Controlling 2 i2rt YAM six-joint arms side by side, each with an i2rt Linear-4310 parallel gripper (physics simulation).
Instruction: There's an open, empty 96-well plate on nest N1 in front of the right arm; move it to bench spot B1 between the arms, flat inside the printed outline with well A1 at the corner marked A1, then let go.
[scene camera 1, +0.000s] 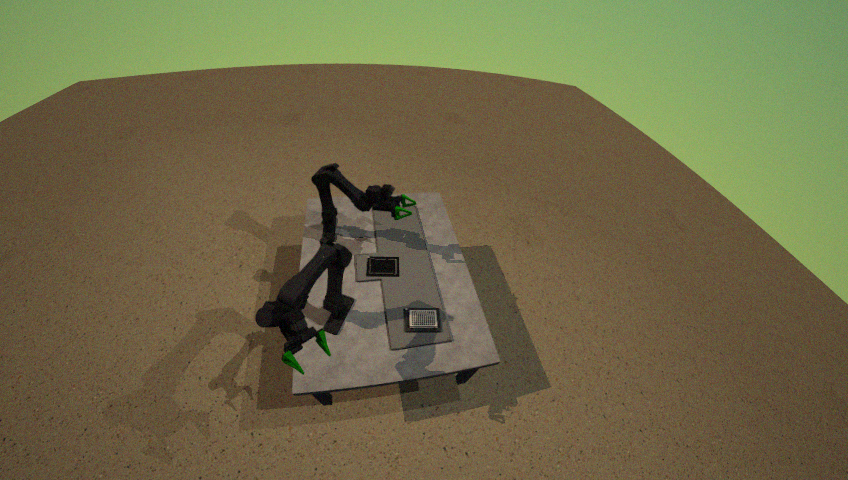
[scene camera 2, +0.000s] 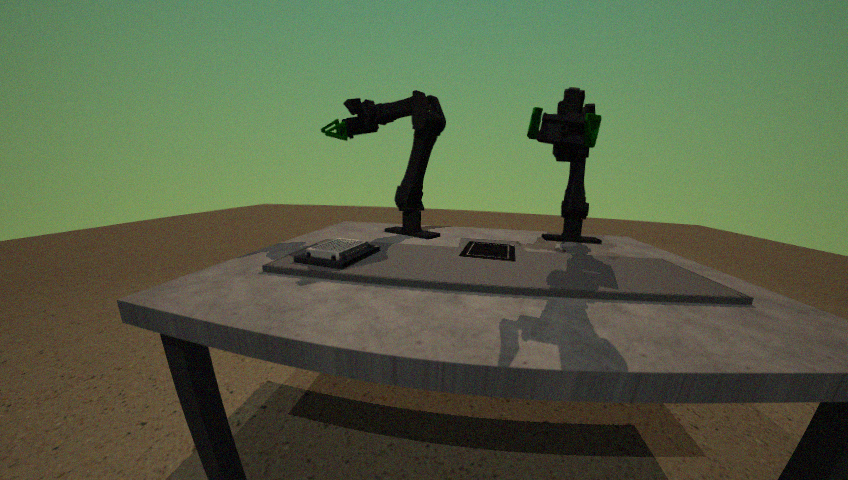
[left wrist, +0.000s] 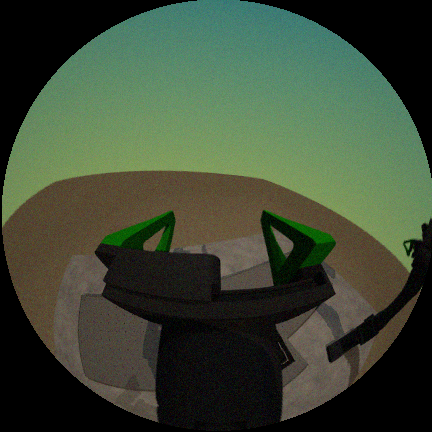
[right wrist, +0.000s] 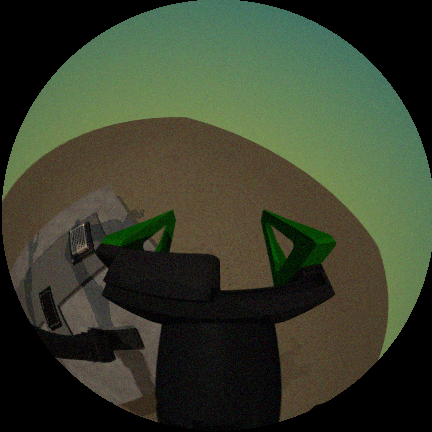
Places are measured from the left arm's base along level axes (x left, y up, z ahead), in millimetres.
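Where they show: left gripper, fingertip midpoint: (scene camera 1: 414, 208) (scene camera 2: 559, 113) (left wrist: 217, 214); right gripper, fingertip midpoint: (scene camera 1: 317, 364) (scene camera 2: 323, 132) (right wrist: 217, 214); left arm's base, origin of the base link: (scene camera 1: 329, 229) (scene camera 2: 571, 240); right arm's base, origin of the base link: (scene camera 1: 339, 314) (scene camera 2: 411, 233) (left wrist: 344, 343) (right wrist: 113, 339).
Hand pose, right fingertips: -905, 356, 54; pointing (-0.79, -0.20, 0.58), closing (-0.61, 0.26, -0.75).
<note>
Each offset is from my right fingertips to the top centre of the thing, as dx, dy, dz. "pt": to the spot under its first point. Level surfaces: height alone.
The white 96-well plate @(+277, -317, +403) (scene camera 1: 423, 319) (scene camera 2: 335, 248) (right wrist: 79, 240) lies flat on the dark nest N1 @(+277, -322, +403) (scene camera 1: 422, 330) (scene camera 2: 357, 256). Bench spot B1 @(pt +602, -341, +241) (scene camera 1: 382, 266) (scene camera 2: 487, 251) (right wrist: 50, 308) is a black pad with a pale printed outline, with no plate on it; part of B1 also shows in the left wrist view (left wrist: 286, 357). The A1 mark is too small to read. My right gripper (scene camera 1: 316, 364) (scene camera 2: 322, 129) (right wrist: 217, 214) is open and empty, raised well away from the plate, near the table's lower-left corner in scene camera 1. My left gripper (scene camera 1: 412, 206) (scene camera 2: 563, 126) (left wrist: 217, 214) is open and empty, raised above the far end.
A thin grey board @(dy -343) (scene camera 1: 410, 255) (scene camera 2: 416, 270) lies along the table @(dy -356) (scene camera 1: 351, 368) (scene camera 2: 357, 321) and carries the nest. Both arm bases stand on the table's left side in scene camera 1. The right arm's base (scene camera 1: 340, 314) stands across from the nest. Arm shadows cross the board.
</note>
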